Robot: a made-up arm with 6 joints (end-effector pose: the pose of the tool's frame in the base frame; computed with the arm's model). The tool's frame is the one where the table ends. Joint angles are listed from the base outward.
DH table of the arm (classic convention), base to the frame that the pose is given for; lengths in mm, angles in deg. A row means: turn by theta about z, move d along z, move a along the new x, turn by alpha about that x. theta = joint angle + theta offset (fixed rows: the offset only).
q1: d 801  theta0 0  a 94  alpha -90
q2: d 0  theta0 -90  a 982  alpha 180
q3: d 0  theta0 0  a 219  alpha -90
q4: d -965  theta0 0  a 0  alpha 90
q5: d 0  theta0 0  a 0  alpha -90
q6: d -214  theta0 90  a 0  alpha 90
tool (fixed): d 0  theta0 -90  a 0  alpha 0
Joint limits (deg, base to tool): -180..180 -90..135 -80.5..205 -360..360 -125..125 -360..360
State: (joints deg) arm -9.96 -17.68 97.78 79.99 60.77 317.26
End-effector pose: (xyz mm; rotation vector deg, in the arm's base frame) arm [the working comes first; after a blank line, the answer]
Working (the frame after each row of the table, in the pose's form):
after q1: 92.6 -16.3 801.0 -89.75 7.82 -7.82
after q2: -201.2 35.3 1736.6 51.51 -85.12 74.93
after q3: -395.9 69.5 1642.5 13.42 154.02 -3.03
after q4: -804.5 141.3 2513.8 -90.86 -85.28 58.87
after q5: -804.5 141.3 2513.8 91.08 69.69 -33.14
after q6: -845.8 335.2 2594.2 -156.60 -20.72 24.68

-845.8 335.2 2594.2 -93.23 -121.66 -2.53
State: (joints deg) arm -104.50 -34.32 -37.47 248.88 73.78 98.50
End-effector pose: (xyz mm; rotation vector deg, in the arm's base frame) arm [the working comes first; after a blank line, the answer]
Working (the frame after each row of the table, in the pose's form):
after q1: -23.5 -91.0 801.0 -61.80 79.82 -79.82
after q2: 115.1 445.0 1612.0 -37.35 -82.29 15.55
after q3: 112.1 433.4 1830.7 -77.19 -59.76 -81.55
after q4: -129.2 -499.5 1777.7 20.83 157.29 0.59
after q5: -129.2 -499.5 1777.7 51.13 55.43 76.95
after q6: -328.7 -505.3 1700.5 20.94 -11.88 -86.13

-328.7 -505.3 1700.5 32.39 8.94 -174.12
